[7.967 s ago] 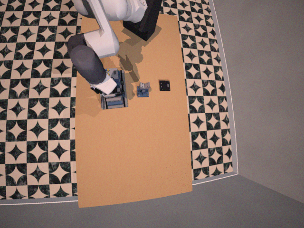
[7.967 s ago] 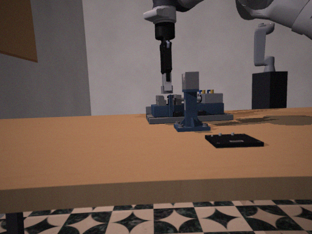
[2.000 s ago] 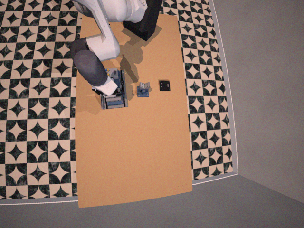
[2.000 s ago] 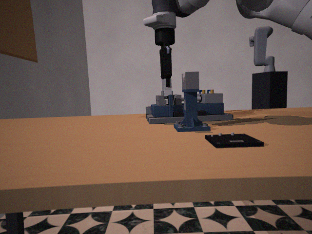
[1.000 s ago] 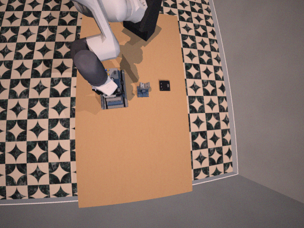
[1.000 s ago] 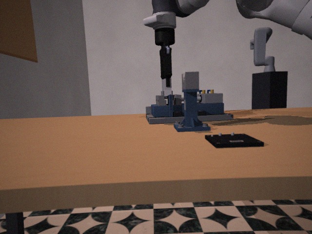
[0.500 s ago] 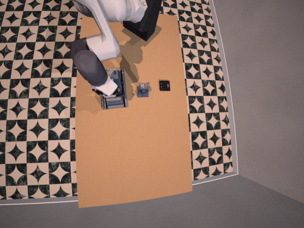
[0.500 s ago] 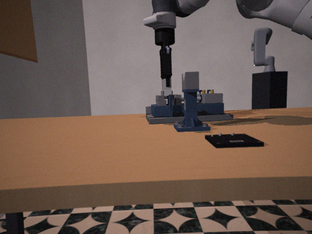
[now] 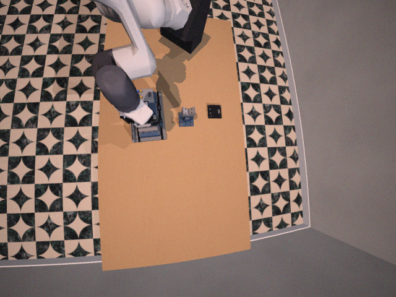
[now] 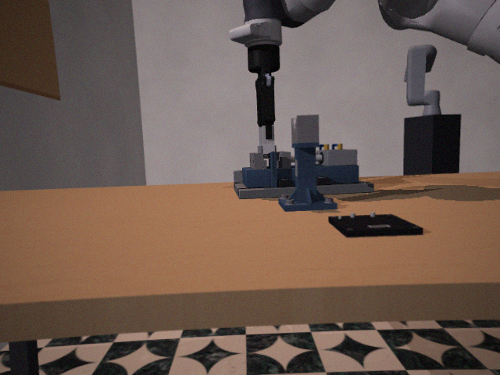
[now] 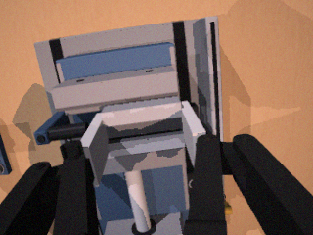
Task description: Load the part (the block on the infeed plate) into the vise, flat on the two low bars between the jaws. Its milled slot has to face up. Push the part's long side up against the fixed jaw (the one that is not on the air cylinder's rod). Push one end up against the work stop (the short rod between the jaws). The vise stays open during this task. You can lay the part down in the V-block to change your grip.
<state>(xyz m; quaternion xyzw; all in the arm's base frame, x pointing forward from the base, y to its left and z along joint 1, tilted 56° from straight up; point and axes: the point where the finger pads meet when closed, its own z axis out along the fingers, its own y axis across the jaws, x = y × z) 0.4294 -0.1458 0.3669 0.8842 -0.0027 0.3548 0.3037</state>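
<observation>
The part lies 20 mm below my hand. Also, from my hand: fixed jaw: 50 mm below, 30 mm ahead, 10 mm to the left; work stop: 60 mm to the left, 30 mm below, 20 mm ahead; air cylinder rod: 80 mm behind, 50 mm below, 40 mm to the left.
</observation>
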